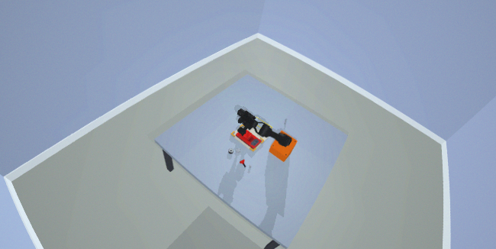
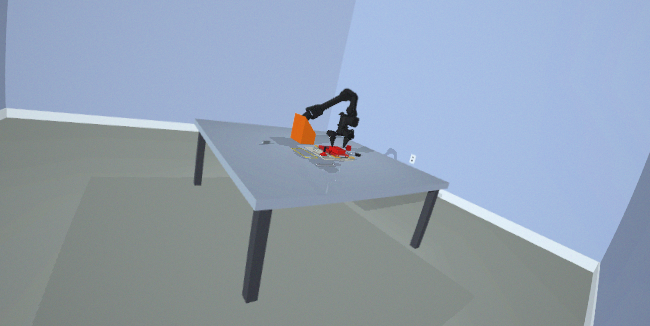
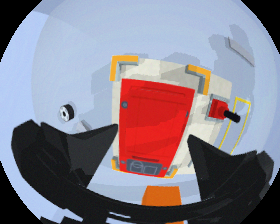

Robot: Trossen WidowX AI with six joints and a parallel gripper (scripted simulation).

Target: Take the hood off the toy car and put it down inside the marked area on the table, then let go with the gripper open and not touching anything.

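Now: gripper tip 1 cm above the red hood. From my gripper tip the other things lie so: grey wheel 1 cm behind, 20 cm to the left, 5 cm below.
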